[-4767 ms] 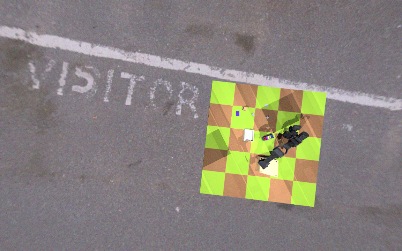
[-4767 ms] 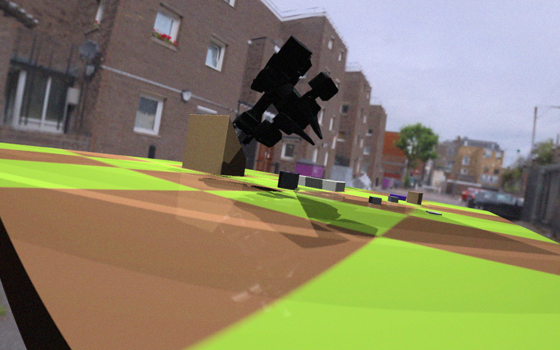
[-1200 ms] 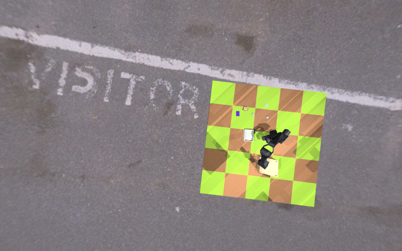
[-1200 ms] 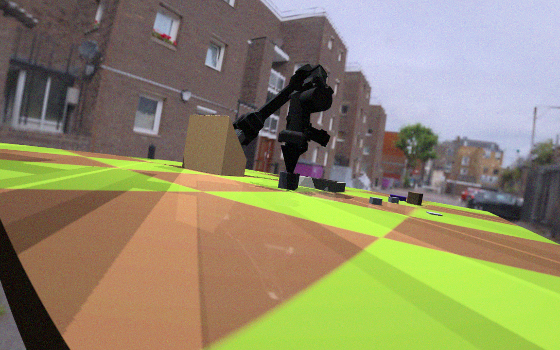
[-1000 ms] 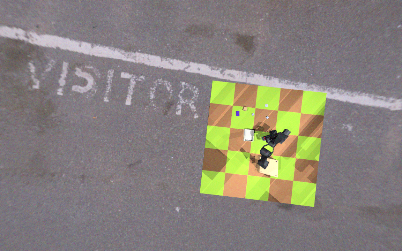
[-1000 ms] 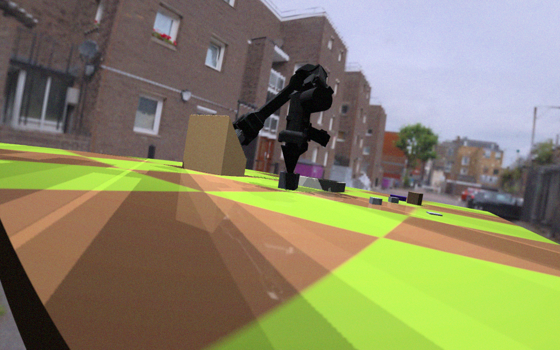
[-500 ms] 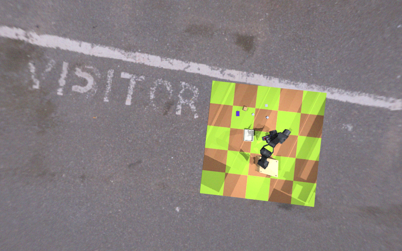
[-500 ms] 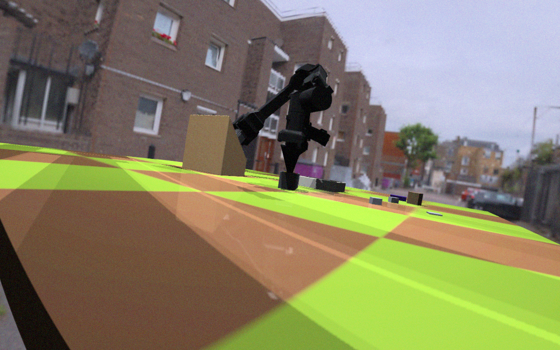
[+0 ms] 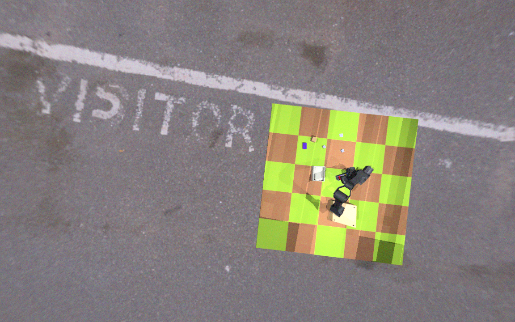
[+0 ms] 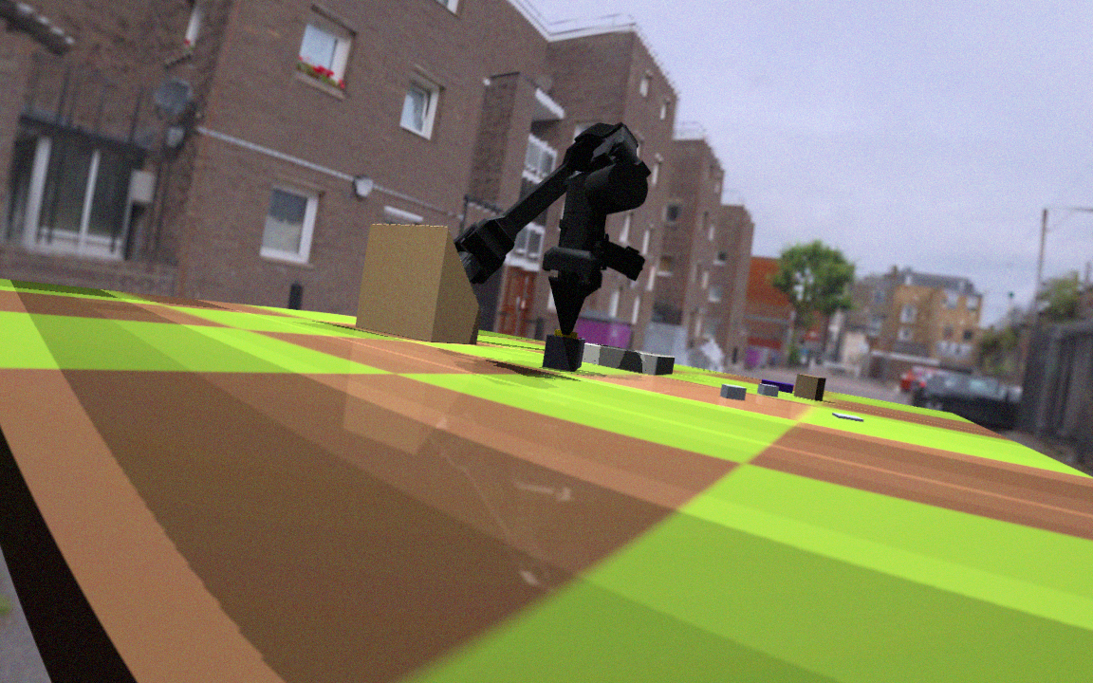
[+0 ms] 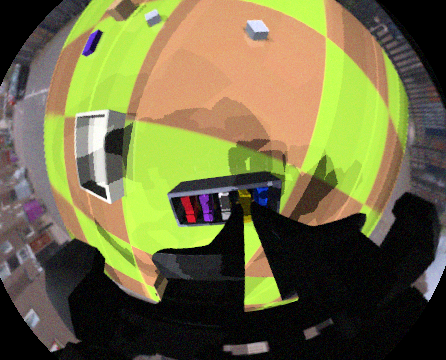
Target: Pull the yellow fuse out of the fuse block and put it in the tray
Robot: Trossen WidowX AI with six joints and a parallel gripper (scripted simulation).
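My gripper tip is 230 mm to the right of the tray, 40 mm past it and 40 mm above it. Also, from my gripper tip: yellow fuse 10 mm below.
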